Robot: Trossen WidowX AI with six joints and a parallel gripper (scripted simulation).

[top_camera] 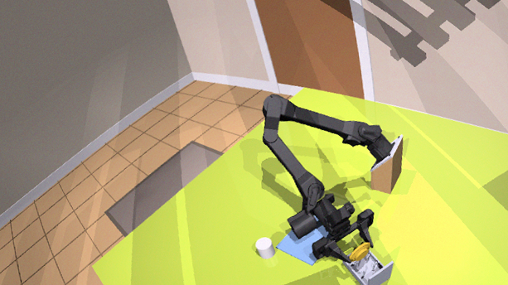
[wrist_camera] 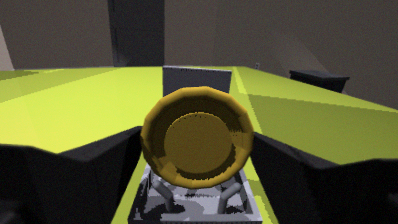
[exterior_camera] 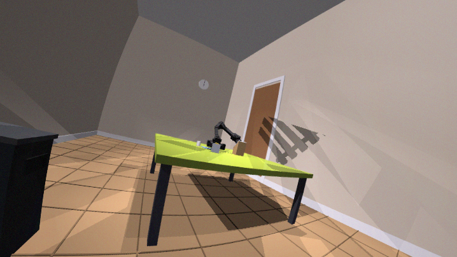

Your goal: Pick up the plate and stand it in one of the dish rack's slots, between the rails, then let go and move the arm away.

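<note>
Now: gripper tip 1 cm to the left of the yellow plate. Also, from my gripper tip: light blue mat 18 cm to the right, 5 cm below, 1 cm behind; then white cup 26 cm to the right, 9 cm ahead, 3 cm below; then grey dish rack 3 cm below, 2 cm to the left, 1 cm ahead.
</note>
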